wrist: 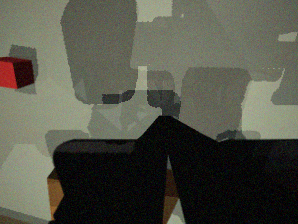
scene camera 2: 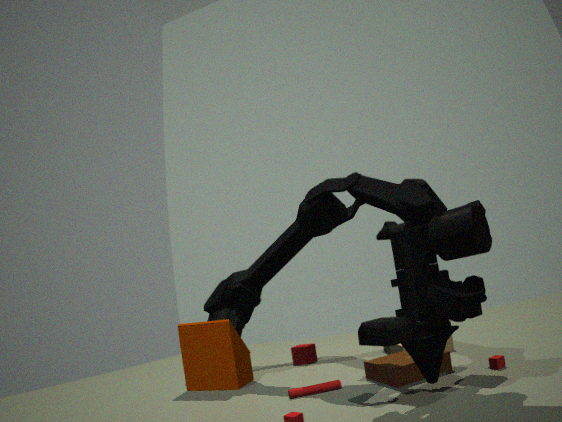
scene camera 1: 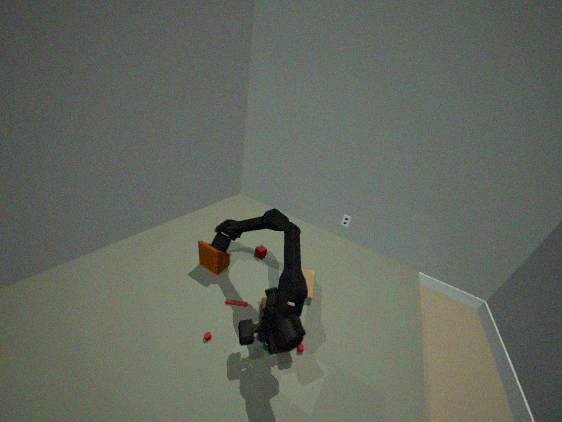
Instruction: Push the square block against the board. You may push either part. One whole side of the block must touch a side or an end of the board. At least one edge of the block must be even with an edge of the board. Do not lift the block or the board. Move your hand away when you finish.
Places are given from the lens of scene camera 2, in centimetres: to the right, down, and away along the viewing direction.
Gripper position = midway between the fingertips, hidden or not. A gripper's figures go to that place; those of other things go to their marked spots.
my gripper (scene camera 2: pixel 432 382): 20, 22, 45
brown square block (scene camera 2: pixel 398 369): 16, 22, 49
